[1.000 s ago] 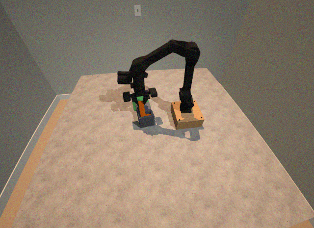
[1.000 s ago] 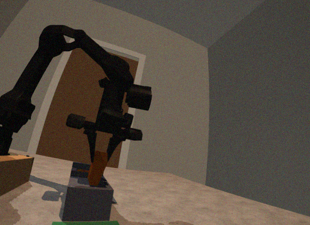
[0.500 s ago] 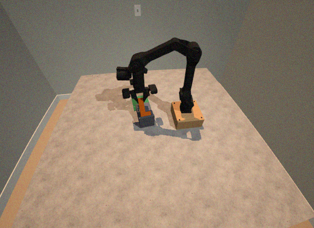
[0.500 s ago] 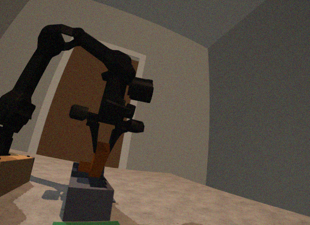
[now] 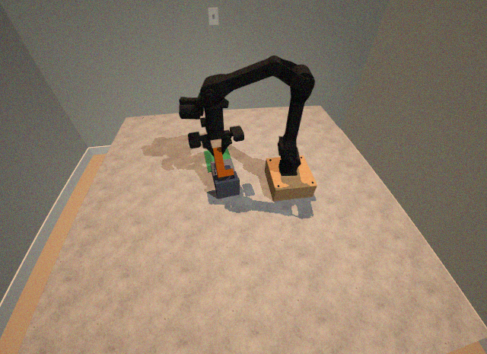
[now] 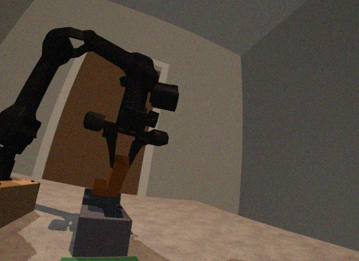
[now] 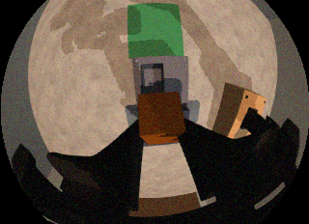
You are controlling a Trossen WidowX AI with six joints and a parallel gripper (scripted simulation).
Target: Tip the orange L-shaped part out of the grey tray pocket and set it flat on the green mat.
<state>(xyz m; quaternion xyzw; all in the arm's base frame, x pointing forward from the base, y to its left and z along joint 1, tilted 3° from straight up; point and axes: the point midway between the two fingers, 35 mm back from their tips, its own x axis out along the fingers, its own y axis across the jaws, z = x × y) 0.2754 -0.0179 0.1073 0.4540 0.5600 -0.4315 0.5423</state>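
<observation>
My gripper tip is now 17 cm above the green mat, 14 cm to the left of it and 2 cm short of it. The rest, counted from my gripper tip: orange L-shaped part (3 cm to the left, 3 cm below, 2 cm behind).
</observation>
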